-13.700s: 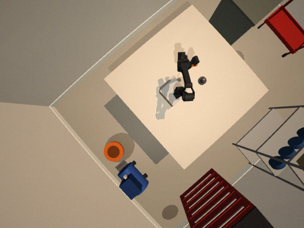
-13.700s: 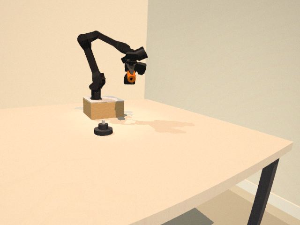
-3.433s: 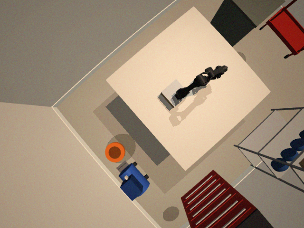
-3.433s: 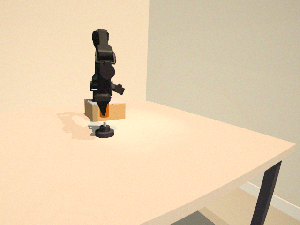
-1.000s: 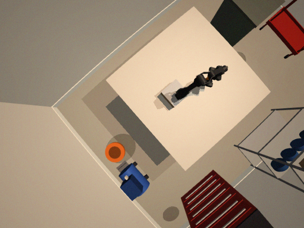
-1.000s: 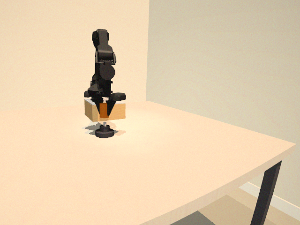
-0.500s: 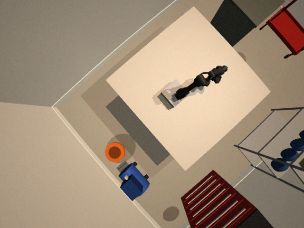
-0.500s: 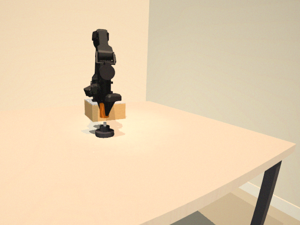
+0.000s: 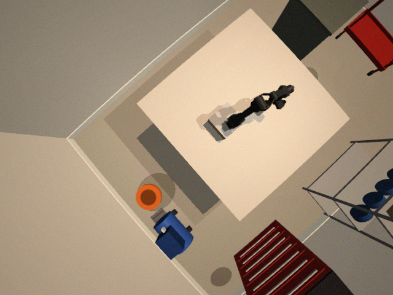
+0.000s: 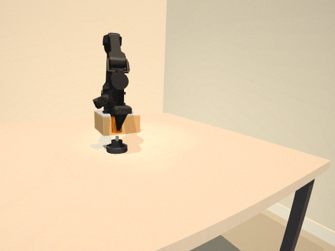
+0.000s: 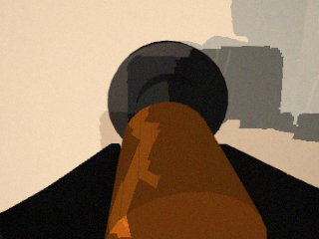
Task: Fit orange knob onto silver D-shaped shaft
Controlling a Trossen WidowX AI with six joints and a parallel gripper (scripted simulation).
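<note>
Right now the black round pedestal is 60 mm below my gripper tip and 10 mm behind it. Also, from my gripper tip: orange knob: 30 mm above.
</note>
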